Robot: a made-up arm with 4 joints.
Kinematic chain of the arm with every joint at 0, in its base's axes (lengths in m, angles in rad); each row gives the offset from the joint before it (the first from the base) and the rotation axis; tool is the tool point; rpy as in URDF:
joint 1: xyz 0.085 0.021 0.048 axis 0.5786 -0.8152 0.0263
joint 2: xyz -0.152 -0.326 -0.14 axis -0.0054 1 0.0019
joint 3: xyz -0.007 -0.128 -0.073 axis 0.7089 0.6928 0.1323
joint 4: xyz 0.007 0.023 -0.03 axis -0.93 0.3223 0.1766
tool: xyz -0.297 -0.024 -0.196 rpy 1.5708 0 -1.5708
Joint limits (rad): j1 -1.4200..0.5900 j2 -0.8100..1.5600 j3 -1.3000..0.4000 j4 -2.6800..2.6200
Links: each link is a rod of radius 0.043 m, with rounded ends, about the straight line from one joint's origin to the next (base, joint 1, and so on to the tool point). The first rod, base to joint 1, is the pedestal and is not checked.
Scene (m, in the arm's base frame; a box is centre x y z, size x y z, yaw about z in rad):
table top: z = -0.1
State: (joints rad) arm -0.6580 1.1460 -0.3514 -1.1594
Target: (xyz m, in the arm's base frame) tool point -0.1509 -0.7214 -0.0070
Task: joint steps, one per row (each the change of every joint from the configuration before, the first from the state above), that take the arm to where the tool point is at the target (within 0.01 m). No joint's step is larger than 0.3 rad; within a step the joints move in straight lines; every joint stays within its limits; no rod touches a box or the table.
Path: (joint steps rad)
1: -0.0591 -0.2757 -0.1897 0.0779
2: -0.0590 -0.2758 -0.1897 0.0780
3: -0.0591 -0.2757 -0.1898 0.0779
4: -0.0591 -0.2757 -0.1897 0.0780
5: -0.0590 -0.2757 -0.1897 0.0779

